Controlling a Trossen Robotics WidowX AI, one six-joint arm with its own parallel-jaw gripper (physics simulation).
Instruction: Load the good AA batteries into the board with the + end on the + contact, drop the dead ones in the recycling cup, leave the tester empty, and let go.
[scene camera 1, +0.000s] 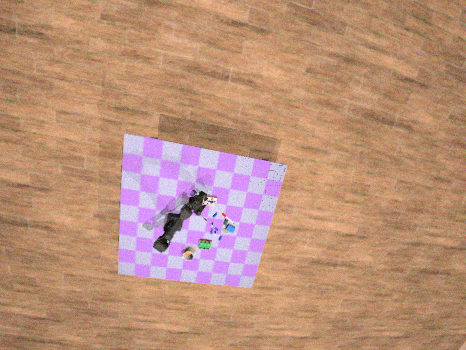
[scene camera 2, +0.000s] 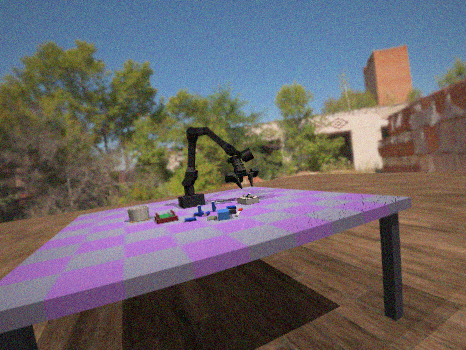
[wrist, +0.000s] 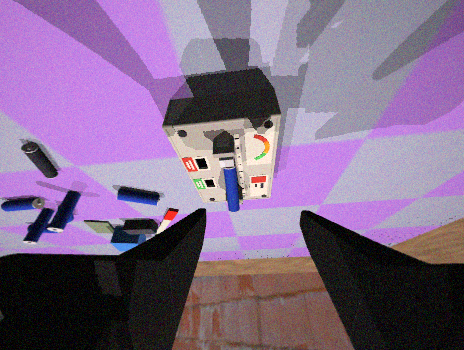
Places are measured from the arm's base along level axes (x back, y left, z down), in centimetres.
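Pixels of known places: gripper, between the fingertips: (scene camera 1: 207, 201) (scene camera 2: 247, 187) (wrist: 253, 216); arm's base, origin of its link: (scene camera 1: 172, 223) (scene camera 2: 190, 195).
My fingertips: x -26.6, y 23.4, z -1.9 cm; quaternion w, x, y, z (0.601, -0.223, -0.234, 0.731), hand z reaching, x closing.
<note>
For each thing: its top centre in the pictures, then the offset to it from my fingertips. Level surfaces: height alone.
- pale tester, centre of its top: (wrist: 230, 186) (scene camera 2: 247, 194) (scene camera 1: 209, 202) dx -1.9, dy -1.7, dz +3.5 cm
- dark battery, centre of its top: (wrist: 38, 166) dx +0.3, dy -19.8, dz +6.7 cm
- recycling cup, centre of its top: (scene camera 2: 137, 207) (scene camera 1: 188, 256) dx +11.5, dy -54.4, dz +1.8 cm
- blue block, centre of its top: (wrist: 127, 247) (scene camera 2: 222, 210) (scene camera 1: 230, 229) dx -22.7, dy -26.0, dz +4.8 cm
- black block, centre of its top: (wrist: 139, 232) dx -18.0, dy -20.8, dz +6.0 cm
- olive flat piece, centre of its top: (wrist: 101, 228) dx -18.2, dy -29.3, dz +7.5 cm
- red-and-white stick, centre of its top: (wrist: 163, 227) dx -19.4, dy -17.3, dz +7.0 cm
- checkered table's, height of its surface: dz +7.8 cm
The pale tester (scene camera 1: 210, 201) (scene camera 2: 247, 200) (wrist: 200, 145) has a blue battery (wrist: 231, 187) lying lengthwise in its slot, its near end at the tester's edge. My gripper (scene camera 2: 247, 187) (wrist: 253, 216) is open and empty, above the tester; its fingertips are hidden in scene camera 1. In the wrist view, a blue battery (wrist: 138, 195), a dark battery (wrist: 41, 160) and a group of blue batteries (wrist: 65, 211) are on the table at left. The red board with green inside (scene camera 1: 205, 244) (scene camera 2: 166, 217) stands beside the recycling cup (scene camera 1: 188, 253) (scene camera 2: 139, 214). Their contents are too small to tell.
A blue block (scene camera 1: 230, 228) (scene camera 2: 223, 214) (wrist: 127, 239), a black block (wrist: 141, 226), an olive flat piece (wrist: 99, 226) and a red-and-white stick (wrist: 169, 217) lie close together, beyond the loose batteries. The checkered table's (scene camera 1: 135, 260) edge shows beyond them in the wrist view.
</note>
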